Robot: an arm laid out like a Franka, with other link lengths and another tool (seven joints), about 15 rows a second.
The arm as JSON. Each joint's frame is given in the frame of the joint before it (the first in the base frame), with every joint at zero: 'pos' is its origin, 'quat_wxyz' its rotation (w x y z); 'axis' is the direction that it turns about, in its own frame. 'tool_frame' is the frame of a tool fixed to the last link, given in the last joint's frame.
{
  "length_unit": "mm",
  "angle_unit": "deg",
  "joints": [
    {
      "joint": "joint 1",
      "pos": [
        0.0,
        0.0,
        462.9
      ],
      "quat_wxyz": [
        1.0,
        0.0,
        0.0,
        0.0
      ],
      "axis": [
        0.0,
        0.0,
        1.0
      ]
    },
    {
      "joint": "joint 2",
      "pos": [
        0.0,
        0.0,
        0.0
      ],
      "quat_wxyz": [
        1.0,
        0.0,
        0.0,
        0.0
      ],
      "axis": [
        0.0,
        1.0,
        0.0
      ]
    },
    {
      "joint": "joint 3",
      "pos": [
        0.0,
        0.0,
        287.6
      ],
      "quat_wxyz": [
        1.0,
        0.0,
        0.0,
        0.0
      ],
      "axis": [
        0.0,
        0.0,
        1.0
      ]
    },
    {
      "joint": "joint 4",
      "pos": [
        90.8,
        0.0,
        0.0
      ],
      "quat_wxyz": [
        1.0,
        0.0,
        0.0,
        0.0
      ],
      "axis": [
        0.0,
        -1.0,
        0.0
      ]
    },
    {
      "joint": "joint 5",
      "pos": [
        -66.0,
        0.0,
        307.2
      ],
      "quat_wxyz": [
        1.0,
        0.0,
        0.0,
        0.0
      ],
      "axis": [
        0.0,
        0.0,
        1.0
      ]
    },
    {
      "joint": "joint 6",
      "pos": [
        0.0,
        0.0,
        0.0
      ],
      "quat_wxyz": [
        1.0,
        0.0,
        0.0,
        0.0
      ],
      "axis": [
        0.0,
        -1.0,
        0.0
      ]
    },
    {
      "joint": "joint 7",
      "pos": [
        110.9,
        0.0,
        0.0
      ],
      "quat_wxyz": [
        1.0,
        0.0,
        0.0,
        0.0
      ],
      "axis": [
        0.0,
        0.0,
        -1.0
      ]
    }
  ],
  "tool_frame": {
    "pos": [
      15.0,
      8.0,
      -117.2
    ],
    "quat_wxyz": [
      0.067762,
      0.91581,
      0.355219,
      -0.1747
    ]
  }
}
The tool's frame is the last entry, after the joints.
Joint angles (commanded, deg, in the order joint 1, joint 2, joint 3, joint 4, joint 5, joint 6, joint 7), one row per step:
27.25 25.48 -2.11 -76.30 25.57 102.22 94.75
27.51 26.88 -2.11 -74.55 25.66 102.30 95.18
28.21 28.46 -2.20 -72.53 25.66 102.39 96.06
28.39 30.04 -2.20 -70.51 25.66 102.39 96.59
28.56 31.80 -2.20 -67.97 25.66 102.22 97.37
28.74 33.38 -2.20 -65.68 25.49 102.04 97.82
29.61 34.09 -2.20 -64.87 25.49 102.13 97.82
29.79 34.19 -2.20 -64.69 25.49 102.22 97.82
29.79 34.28 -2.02 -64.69 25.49 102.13 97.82
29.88 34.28 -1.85 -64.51 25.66 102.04 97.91
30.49 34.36 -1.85 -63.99 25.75 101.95 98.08
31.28 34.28 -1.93 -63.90 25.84 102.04 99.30
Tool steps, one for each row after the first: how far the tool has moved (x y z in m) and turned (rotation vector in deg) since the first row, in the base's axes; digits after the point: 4 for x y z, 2 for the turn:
0.0040 0.0055 -0.0023 0.15 -0.20 -0.15
0.0064 0.0148 -0.0047 0.16 -0.38 -0.34
0.0110 0.0197 -0.0075 0.24 -0.60 -0.60
0.0160 0.0251 -0.0089 0.37 -0.87 -1.03
0.0202 0.0299 -0.0103 0.38 -1.28 -1.11
0.0174 0.0401 -0.0123 0.45 -1.45 -0.26
0.0170 0.0422 -0.0119 0.52 -1.60 -0.11
0.0161 0.0436 -0.0131 0.53 -1.39 0.07
0.0147 0.0462 -0.0119 0.81 -1.32 0.23
0.0115 0.0530 -0.0090 1.04 -1.52 0.72
0.0069 0.0602 -0.0072 1.04 -1.24 0.28

